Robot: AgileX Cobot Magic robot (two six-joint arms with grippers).
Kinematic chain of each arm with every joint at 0, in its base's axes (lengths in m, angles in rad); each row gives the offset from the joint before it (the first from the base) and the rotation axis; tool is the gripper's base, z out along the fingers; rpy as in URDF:
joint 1: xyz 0 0 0.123 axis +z
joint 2: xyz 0 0 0 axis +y
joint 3: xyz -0.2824 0 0.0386 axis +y
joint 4: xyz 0.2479 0 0.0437 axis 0.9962 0 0.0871
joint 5: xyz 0 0 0 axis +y
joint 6: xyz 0.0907 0 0.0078 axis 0.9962 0 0.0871
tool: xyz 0 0 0 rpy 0 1.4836 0
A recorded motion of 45 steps. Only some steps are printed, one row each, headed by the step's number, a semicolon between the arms.
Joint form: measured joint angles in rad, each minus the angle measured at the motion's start. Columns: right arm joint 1, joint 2, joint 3, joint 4, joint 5, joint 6; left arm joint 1, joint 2, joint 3, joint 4, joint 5, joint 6.
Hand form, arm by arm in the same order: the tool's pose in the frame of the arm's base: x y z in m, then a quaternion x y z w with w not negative. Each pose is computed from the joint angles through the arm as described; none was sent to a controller.
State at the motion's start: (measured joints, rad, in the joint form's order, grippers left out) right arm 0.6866 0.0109 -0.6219 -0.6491 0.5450 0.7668; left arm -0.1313 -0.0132 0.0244 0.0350 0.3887 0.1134
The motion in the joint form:
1: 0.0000 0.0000 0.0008 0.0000 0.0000 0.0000; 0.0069 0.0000 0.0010 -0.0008 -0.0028 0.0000
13: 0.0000 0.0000 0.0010 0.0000 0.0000 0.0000; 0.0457 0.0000 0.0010 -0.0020 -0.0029 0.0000
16: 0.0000 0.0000 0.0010 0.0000 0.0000 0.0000; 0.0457 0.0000 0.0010 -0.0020 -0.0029 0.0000
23: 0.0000 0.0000 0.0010 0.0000 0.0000 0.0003; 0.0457 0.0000 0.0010 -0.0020 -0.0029 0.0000
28: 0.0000 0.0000 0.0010 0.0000 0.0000 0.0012; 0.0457 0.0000 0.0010 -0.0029 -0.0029 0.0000
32: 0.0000 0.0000 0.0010 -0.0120 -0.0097 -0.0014; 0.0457 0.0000 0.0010 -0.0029 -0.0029 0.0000
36: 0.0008 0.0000 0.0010 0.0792 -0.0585 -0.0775; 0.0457 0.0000 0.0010 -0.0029 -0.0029 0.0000
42: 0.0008 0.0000 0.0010 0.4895 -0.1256 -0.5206; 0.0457 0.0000 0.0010 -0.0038 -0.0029 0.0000
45: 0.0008 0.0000 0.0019 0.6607 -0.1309 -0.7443; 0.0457 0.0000 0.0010 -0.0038 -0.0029 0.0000
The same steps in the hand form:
1: 0.0026 -0.0348 0.3636 -0.02734 0.61882 0.24277 0.74657; 0.0519 -0.0053 0.1706 0.10478 0.80117 0.01129 0.58909
13: 0.0027 -0.0348 0.3636 -0.02737 0.61890 0.24273 0.74653; 0.0521 -0.0033 0.1706 0.08891 0.80306 0.02221 0.58881
16: 0.0027 -0.0348 0.3636 -0.02737 0.61890 0.24273 0.74653; 0.0521 -0.0033 0.1706 0.08891 0.80306 0.02221 0.58881
23: 0.0027 -0.0348 0.3636 -0.02727 0.61890 0.24284 0.74649; 0.0521 -0.0033 0.1706 0.08891 0.80306 0.02221 0.58881
28: 0.0027 -0.0348 0.3636 -0.02700 0.61891 0.24318 0.74638; 0.0521 -0.0034 0.1706 0.08867 0.80309 0.02183 0.58882
32: 0.0025 -0.0349 0.3646 -0.03047 0.61423 0.23922 0.75137; 0.0521 -0.0034 0.1706 0.08867 0.80309 0.02183 0.58882
36: -0.0001 -0.0299 0.3666 -0.05350 0.60353 0.26098 0.75152; 0.0521 -0.0034 0.1706 0.08867 0.80309 0.02183 0.58882
42: -0.0090 -0.0151 0.3677 -0.14891 0.58200 0.28871 0.74548; 0.0521 -0.0034 0.1706 0.08844 0.80312 0.02145 0.58883
45: -0.0128 -0.0099 0.3676 -0.19477 0.56817 0.28316 0.74771; 0.0521 -0.0034 0.1706 0.08844 0.80312 0.02145 0.58883

